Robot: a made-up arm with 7 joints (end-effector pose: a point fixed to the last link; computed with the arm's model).
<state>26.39 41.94 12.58 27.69 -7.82 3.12 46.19</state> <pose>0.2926 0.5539 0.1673 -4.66 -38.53 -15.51</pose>
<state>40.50 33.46 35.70 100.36 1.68 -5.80 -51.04</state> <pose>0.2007 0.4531 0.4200 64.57 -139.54 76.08</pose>
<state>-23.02 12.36 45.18 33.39 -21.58 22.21 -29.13</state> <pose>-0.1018 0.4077 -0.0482 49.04 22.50 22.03</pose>
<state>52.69 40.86 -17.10 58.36 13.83 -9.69 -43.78</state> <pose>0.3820 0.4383 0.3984 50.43 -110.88 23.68</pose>
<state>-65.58 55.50 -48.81 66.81 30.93 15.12 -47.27</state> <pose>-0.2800 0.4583 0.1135 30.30 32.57 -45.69</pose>
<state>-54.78 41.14 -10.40 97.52 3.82 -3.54 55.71</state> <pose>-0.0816 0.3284 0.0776 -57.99 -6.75 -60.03</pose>
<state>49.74 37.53 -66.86 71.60 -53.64 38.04 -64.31</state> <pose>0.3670 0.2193 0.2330 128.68 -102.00 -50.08</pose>
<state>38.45 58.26 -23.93 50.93 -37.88 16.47 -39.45</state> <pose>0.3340 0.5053 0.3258 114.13 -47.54 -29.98</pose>
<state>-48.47 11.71 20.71 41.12 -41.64 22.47 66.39</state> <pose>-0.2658 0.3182 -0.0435 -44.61 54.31 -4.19</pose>
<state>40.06 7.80 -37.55 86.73 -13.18 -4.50 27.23</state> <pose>0.3593 0.0568 0.3102 -10.78 -96.52 -89.38</pose>
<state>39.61 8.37 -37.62 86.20 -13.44 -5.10 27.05</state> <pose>0.3597 0.0601 0.3049 -10.31 -95.80 -89.49</pose>
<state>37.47 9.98 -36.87 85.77 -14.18 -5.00 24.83</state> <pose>0.3586 0.0732 0.2890 -8.27 -94.30 -86.44</pose>
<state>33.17 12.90 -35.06 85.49 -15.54 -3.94 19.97</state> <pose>0.3532 0.0990 0.2603 -3.84 -91.57 -79.79</pose>
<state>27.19 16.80 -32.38 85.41 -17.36 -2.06 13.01</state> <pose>0.3397 0.1350 0.2241 3.09 -87.55 -71.19</pose>
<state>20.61 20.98 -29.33 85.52 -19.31 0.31 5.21</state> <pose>0.3183 0.1742 0.1895 11.69 -82.78 -62.97</pose>
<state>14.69 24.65 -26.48 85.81 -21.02 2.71 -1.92</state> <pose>0.2944 0.2086 0.1638 20.20 -78.34 -56.68</pose>
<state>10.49 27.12 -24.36 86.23 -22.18 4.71 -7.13</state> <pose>0.2753 0.2319 0.1494 26.66 -75.26 -52.63</pose>
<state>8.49 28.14 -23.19 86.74 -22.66 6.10 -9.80</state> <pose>0.2659 0.2422 0.1444 30.01 -73.92 -50.39</pose>
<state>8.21 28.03 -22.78 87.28 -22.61 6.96 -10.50</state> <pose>0.2648 0.2428 0.1453 30.75 -73.94 -49.19</pose>
